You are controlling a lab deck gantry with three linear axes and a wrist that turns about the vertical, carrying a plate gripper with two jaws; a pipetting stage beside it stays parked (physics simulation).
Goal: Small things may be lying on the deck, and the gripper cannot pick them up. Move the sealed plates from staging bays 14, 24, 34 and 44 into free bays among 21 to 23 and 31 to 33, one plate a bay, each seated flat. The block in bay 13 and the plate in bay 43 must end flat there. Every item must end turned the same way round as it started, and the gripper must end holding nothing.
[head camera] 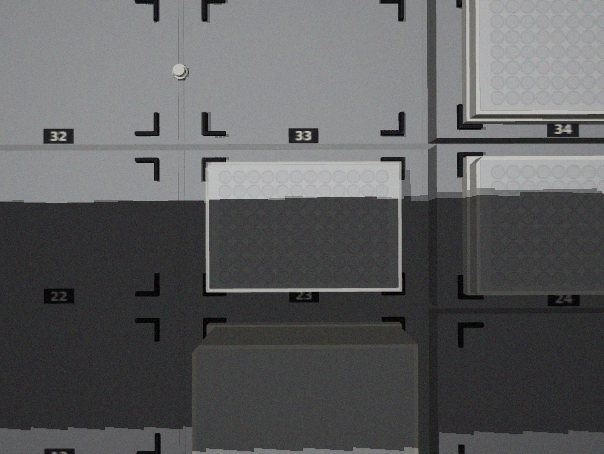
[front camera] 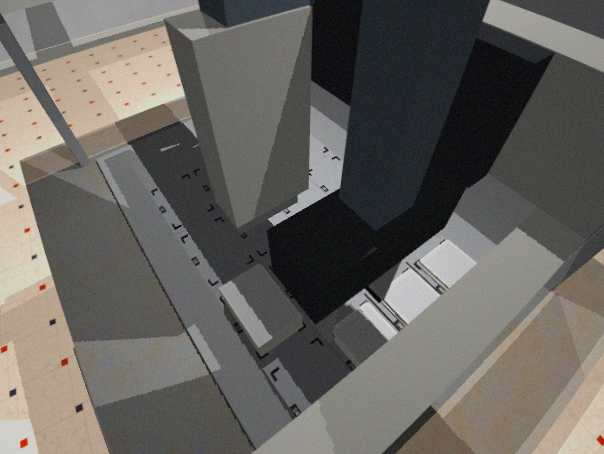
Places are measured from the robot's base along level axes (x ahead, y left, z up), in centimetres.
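Pixels of known places: gripper, fingertip midpoint: (front camera: 347, 309); robot's base, origin of the base link: (front camera: 153, 192).
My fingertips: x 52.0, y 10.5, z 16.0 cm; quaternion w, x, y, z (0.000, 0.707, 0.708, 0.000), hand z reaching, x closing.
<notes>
For each thing: its top centre in the pictures, then the offset to it from my fingertips.
- sealed plate, middle of its top: (head camera: 303, 226) dx -12.8, dy +4.5, dz -14.6 cm
- grey block, middle of its top: (head camera: 305, 420) (front camera: 259, 301) dx -12.8, dy -6.2, dz -11.8 cm
- half-shaded plate, middle of its top: (head camera: 581, 225) (front camera: 375, 344) dx +3.6, dy +4.5, dz -13.2 cm
- small white cap, middle of its top: (head camera: 178, 69) dx -21.0, dy +14.9, dz -15.6 cm
- thin pale stick, middle of its top: (front camera: 169, 145) dx -64.2, dy -0.9, dz -15.3 cm
The black body of my gripper (front camera: 320, 270) fills the middle of the front view; its jaws are hidden, so their state and any load cannot be seen. A sealed plate (head camera: 304, 240) lies flat in bay 23, inside the corner marks. The grey block (front camera: 267, 305) (head camera: 305, 395) sits in bay 13. Sealed plates stand in bay 24, a half-shaded plate (front camera: 362, 332) (head camera: 540, 245), in bay 34, a white plate (front camera: 411, 296) (head camera: 542, 60), and in bay 44, another white plate (front camera: 446, 262). Bay 43 is hidden behind the gripper.
A small white cap (head camera: 179, 71) lies between bays 32 and 33. A thin pale stick (front camera: 170, 147) lies at the deck's far left. A tall grey housing (front camera: 250, 115) and a blue-grey column (front camera: 400, 110) hang over the deck. A pale rail (front camera: 425, 340) crosses the near right.
</notes>
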